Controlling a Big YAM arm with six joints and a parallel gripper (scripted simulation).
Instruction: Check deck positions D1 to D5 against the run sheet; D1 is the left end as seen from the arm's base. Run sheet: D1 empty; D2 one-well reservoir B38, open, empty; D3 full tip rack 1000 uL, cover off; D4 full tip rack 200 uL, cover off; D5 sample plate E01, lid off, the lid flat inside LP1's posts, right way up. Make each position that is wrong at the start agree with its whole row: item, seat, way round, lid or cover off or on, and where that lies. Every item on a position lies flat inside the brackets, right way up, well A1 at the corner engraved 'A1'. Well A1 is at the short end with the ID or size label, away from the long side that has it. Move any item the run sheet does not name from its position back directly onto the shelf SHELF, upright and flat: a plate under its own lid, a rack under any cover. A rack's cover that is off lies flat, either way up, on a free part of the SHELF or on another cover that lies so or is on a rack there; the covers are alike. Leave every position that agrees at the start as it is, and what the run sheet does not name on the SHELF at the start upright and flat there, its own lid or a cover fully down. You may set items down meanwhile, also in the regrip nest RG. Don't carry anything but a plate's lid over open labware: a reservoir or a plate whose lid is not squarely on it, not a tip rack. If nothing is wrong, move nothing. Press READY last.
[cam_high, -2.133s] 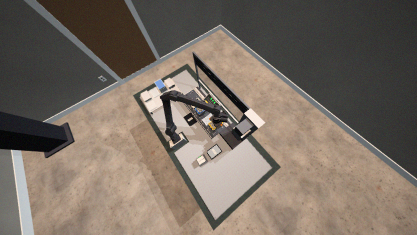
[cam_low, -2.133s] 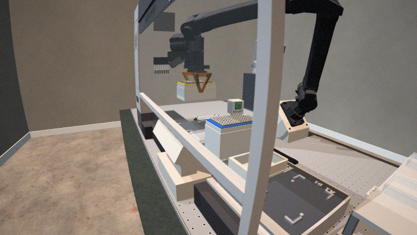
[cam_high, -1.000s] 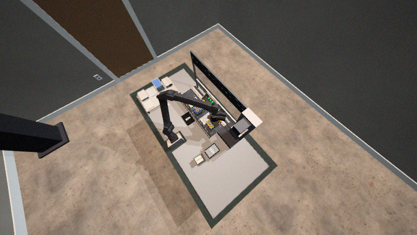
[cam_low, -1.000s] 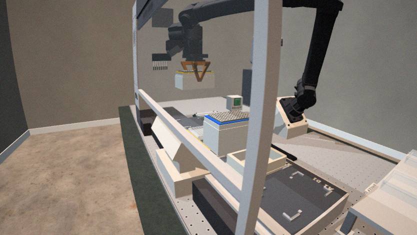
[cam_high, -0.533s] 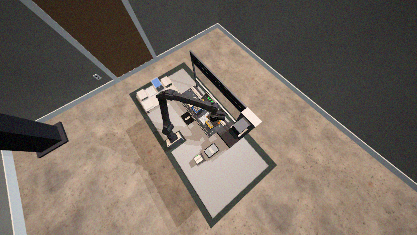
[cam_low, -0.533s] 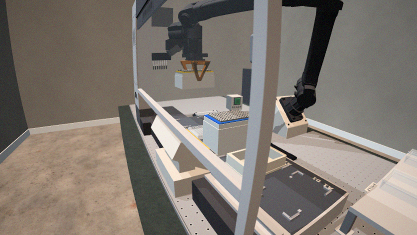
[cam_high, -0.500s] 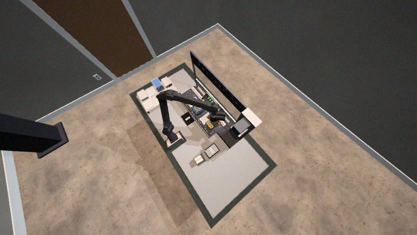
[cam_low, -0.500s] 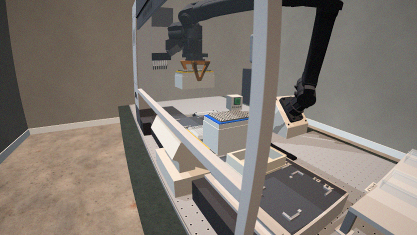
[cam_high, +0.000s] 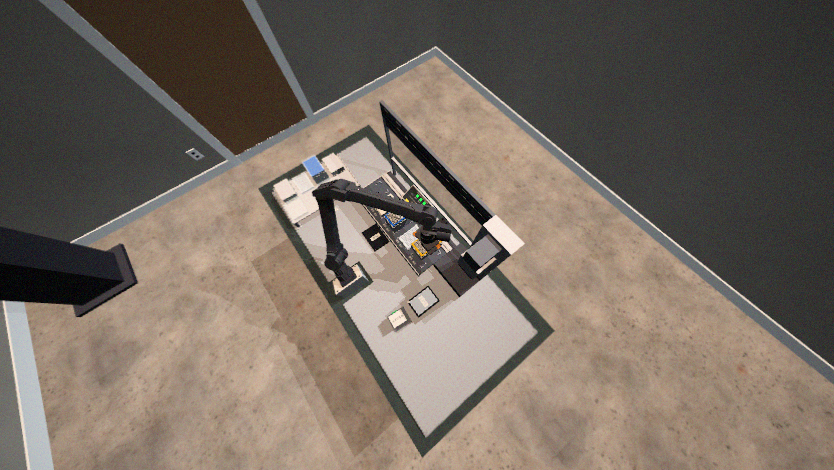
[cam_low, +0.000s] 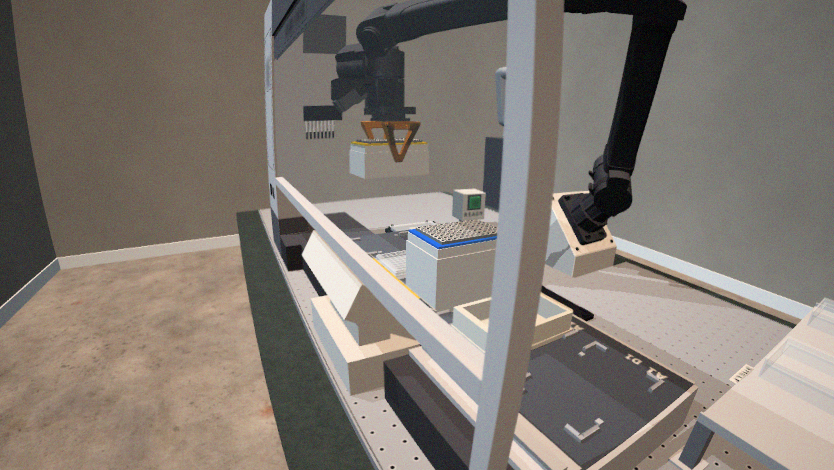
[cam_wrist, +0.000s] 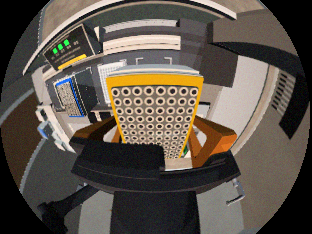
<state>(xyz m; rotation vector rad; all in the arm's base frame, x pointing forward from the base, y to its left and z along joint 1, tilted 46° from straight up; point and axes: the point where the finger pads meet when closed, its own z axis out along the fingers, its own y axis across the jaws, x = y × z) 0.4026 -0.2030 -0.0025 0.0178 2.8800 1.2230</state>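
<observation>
Now: hand 1 cm to the left of the yellow-rimmed tip rack, 1 cm below it and 1 cm past it. From my hand the other things lie so: white sample plate (17 cm below, 13 cm to the left); frame bar (20 cm to the left, 19 cm ahead, 6 cm below); blue-rimmed tip rack (25 cm to the left, 11 cm below, 1 cm behind).
</observation>
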